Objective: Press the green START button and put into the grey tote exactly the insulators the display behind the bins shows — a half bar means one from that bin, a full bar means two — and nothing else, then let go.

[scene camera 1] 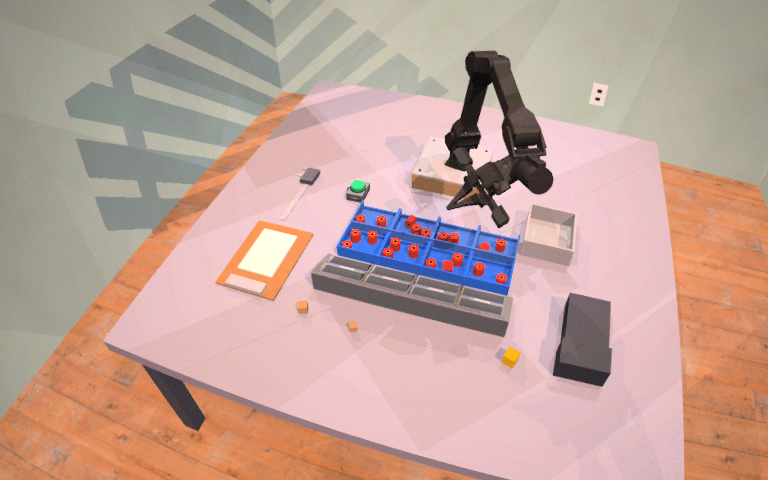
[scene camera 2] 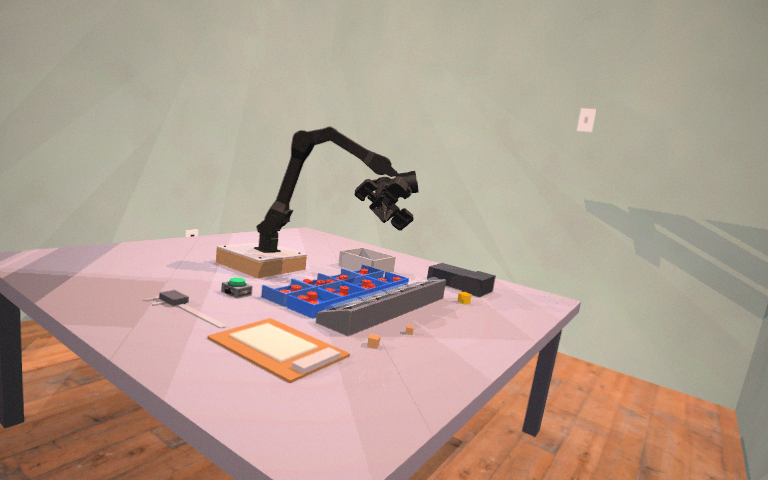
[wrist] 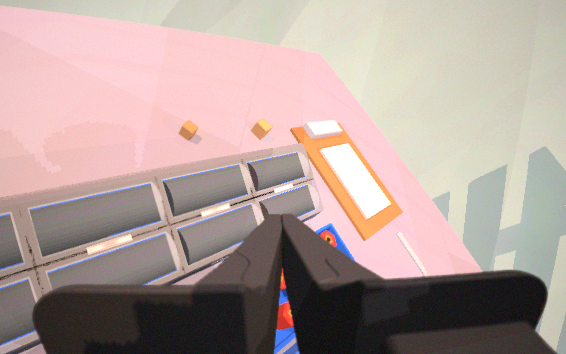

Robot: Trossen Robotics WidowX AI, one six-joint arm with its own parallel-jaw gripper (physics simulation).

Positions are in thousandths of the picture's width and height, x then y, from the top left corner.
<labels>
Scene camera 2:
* my gripper: 501,461
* grey tote: 459,541
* dark box: 623,591
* grey display bar: 450,670
</labels>
